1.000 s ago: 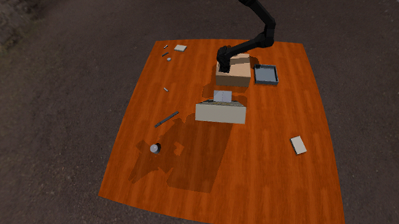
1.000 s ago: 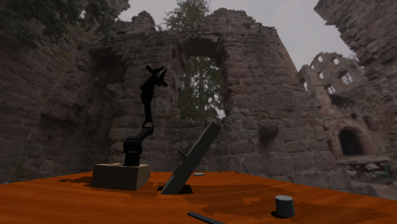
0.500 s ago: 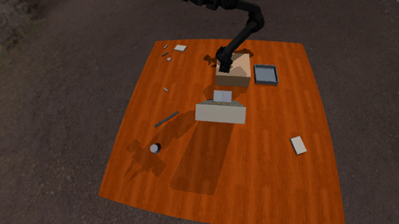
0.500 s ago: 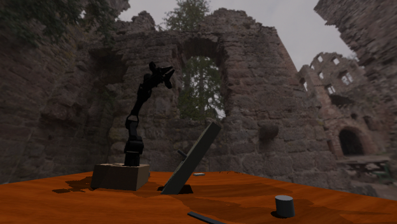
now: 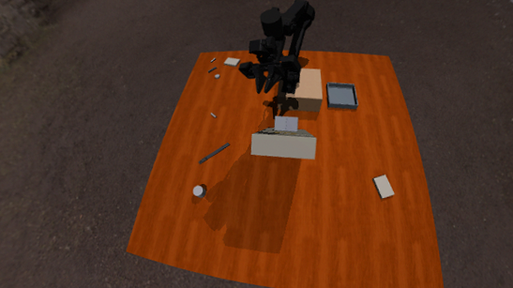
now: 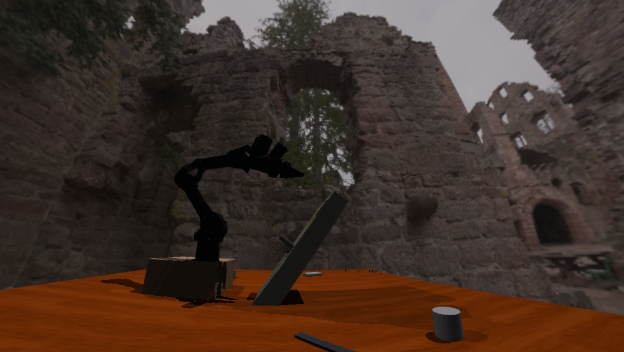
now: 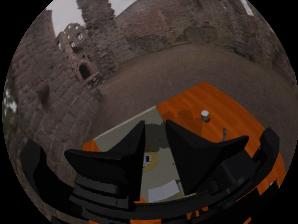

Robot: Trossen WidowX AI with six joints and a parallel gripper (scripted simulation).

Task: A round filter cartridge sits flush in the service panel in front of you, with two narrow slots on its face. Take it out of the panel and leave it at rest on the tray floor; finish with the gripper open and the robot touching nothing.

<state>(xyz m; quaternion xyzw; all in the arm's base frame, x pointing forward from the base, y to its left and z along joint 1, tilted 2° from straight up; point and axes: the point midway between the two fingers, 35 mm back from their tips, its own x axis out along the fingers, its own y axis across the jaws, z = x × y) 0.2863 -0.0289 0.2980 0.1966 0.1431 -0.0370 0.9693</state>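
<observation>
Right now my gripper tip is 150 mm above the round filter cartridge, 80 mm to the right of it and 50 mm short of it. The rest, counted from my gripper tip: tray (400 mm behind, 390 mm below, 300 mm to the left); then grey service panel (220 mm below, 70 mm to the left).
</observation>
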